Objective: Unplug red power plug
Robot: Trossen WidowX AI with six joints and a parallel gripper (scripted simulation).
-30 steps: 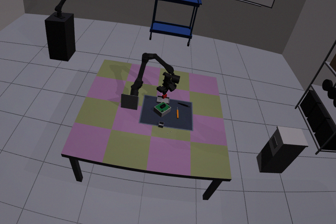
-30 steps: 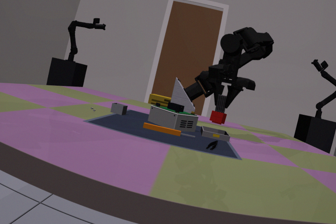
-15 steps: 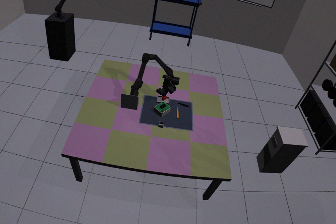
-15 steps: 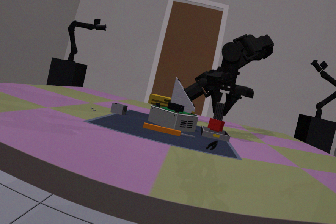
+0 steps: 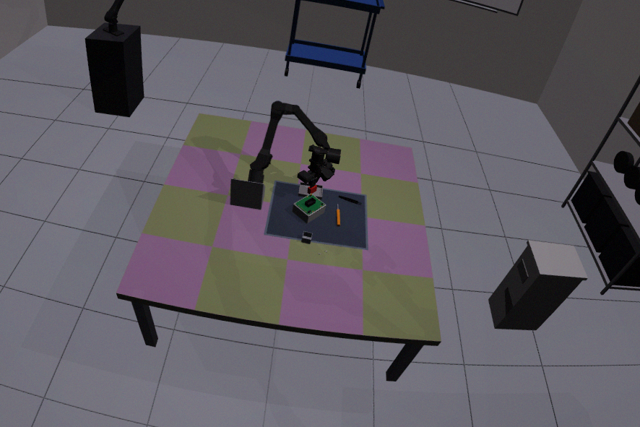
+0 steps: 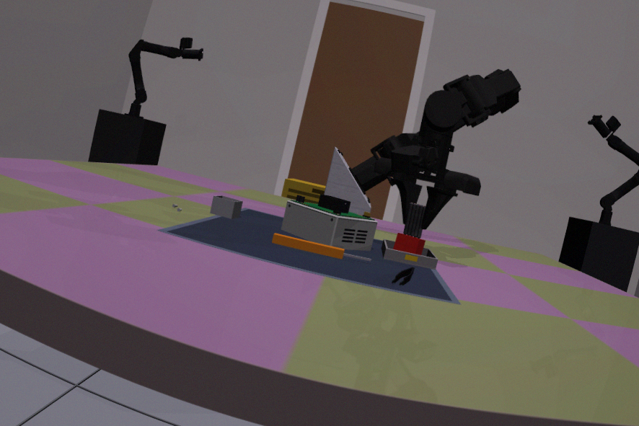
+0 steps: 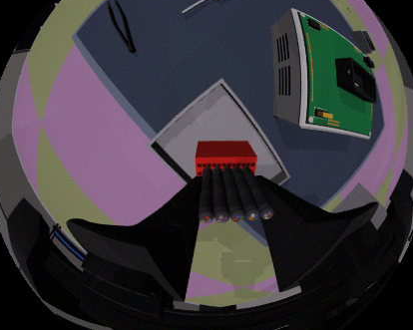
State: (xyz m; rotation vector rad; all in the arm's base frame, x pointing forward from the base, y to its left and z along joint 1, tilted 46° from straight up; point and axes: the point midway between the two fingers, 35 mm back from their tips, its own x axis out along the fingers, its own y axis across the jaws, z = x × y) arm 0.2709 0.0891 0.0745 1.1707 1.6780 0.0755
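Right now the red power plug is 20 mm below my gripper tip. The rest, counted from my gripper tip: dark mat 140 mm to the right, 60 mm below, 50 mm ahead.
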